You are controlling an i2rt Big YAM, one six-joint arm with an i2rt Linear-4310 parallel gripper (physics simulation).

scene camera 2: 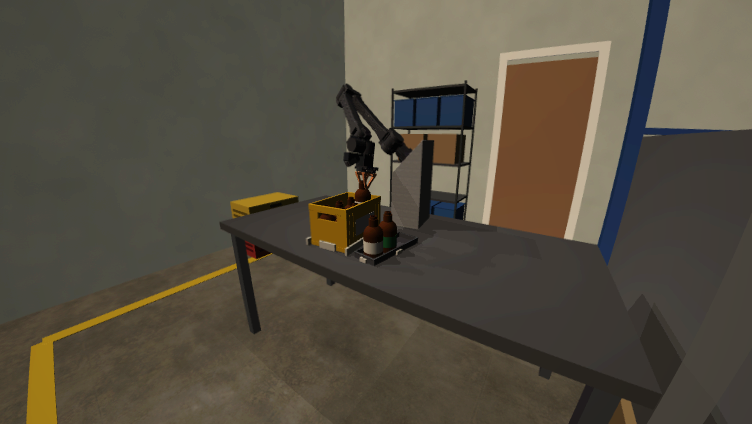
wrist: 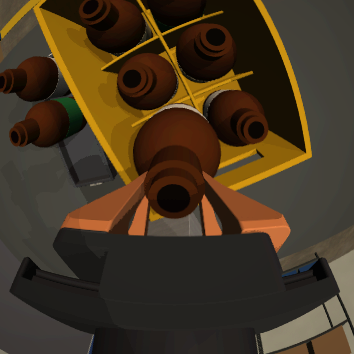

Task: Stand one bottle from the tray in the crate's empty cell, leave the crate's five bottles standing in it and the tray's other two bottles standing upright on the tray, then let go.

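Pixels of known places: gripper, fingertip midpoint: (scene camera 2: 364, 188) (wrist: 174, 178); arm's base, link origin: (scene camera 2: 410, 160).
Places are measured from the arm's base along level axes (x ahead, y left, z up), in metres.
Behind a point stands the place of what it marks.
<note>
My gripper (scene camera 2: 364, 183) {x 0.308, y -0.068, z -0.110 m} (wrist: 174, 178) {x 0.308, y -0.068, z -0.110 m} is shut on the neck of a brown bottle (scene camera 2: 362, 195) {x 0.344, y -0.051, z -0.131 m} (wrist: 176, 135) {x 0.336, y -0.080, z -0.112 m} with a white label. The bottle is about upright. Its lower part is inside the yellow crate (scene camera 2: 327, 231) {x 0.532, y -0.083, z -0.247 m} (wrist: 100, 107) {x 0.378, y -0.011, z -0.172 m}, in the corner cell; its shoulder shows above the rim in the scene view, and its base is hidden. Brown bottles stand in the other five cells, among them one beside it (wrist: 237, 117) {x 0.322, y -0.136, z -0.173 m} and one behind it (wrist: 147, 81) {x 0.381, y -0.066, z -0.165 m}. On the dark tray (scene camera 2: 408, 243) {x 0.342, y 0.180, z -0.300 m} (wrist: 90, 155) {x 0.314, y 0.121, z -0.316 m} a white-label bottle (scene camera 2: 372, 234) {x 0.513, y 0.124, z -0.218 m} (wrist: 37, 78) {x 0.468, y 0.081, z -0.208 m} and a green-label bottle (scene camera 2: 388, 227) {x 0.432, y 0.139, z -0.213 m} (wrist: 47, 123) {x 0.400, y 0.092, z -0.206 m} stand upright.
The tray is close beside the crate on the dark table (scene camera 2: 500, 284) {x 0.418, y 0.544, z -0.321 m}. Thin yellow dividers (wrist: 172, 60) {x 0.402, y -0.094, z -0.227 m} part the crate's cells. Pale brackets (scene camera 2: 327, 245) {x 0.543, y -0.075, z -0.302 m} sit at the crate's foot. The grey arm mount (scene camera 2: 413, 184) {x 0.122, y 0.082, z -0.100 m} stands behind the tray. A shelf unit (scene camera 2: 475, 113) stands by the wall.
</note>
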